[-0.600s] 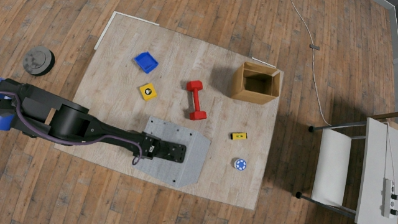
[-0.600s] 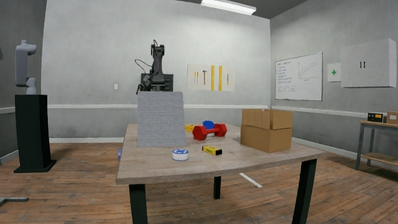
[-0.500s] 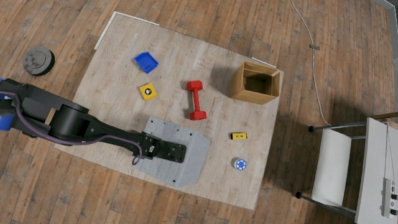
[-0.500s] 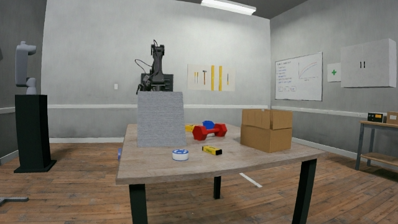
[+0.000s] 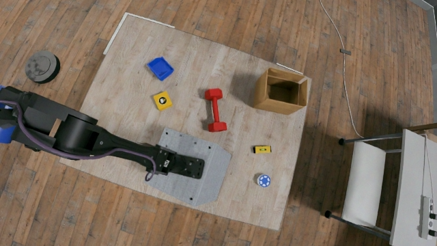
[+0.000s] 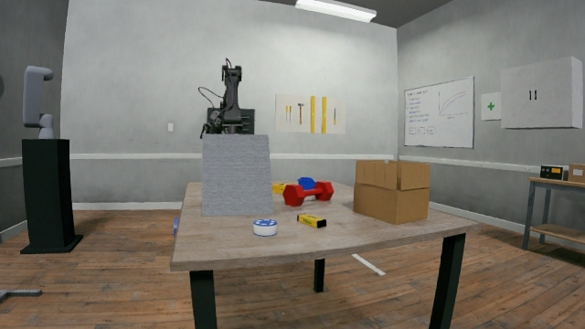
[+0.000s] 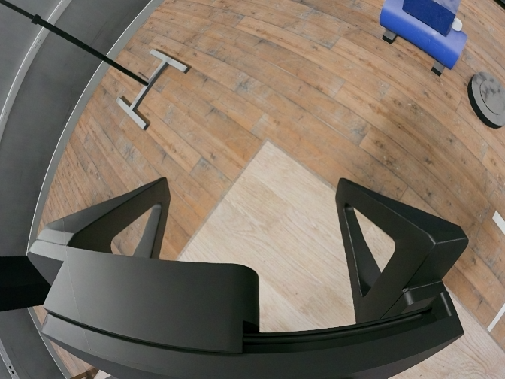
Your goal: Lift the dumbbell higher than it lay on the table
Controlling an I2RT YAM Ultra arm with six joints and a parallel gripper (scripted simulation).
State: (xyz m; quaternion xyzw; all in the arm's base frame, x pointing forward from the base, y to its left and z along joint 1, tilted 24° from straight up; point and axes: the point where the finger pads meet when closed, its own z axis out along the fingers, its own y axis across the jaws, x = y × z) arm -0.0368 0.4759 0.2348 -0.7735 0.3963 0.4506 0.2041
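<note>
Now: the red dumbbell 31 cm ahead of my hand, 63 cm to the right of it and 20 cm below it. Also, from my hand: blue tray 46 cm ahead, 31 cm to the right, 22 cm below.
</note>
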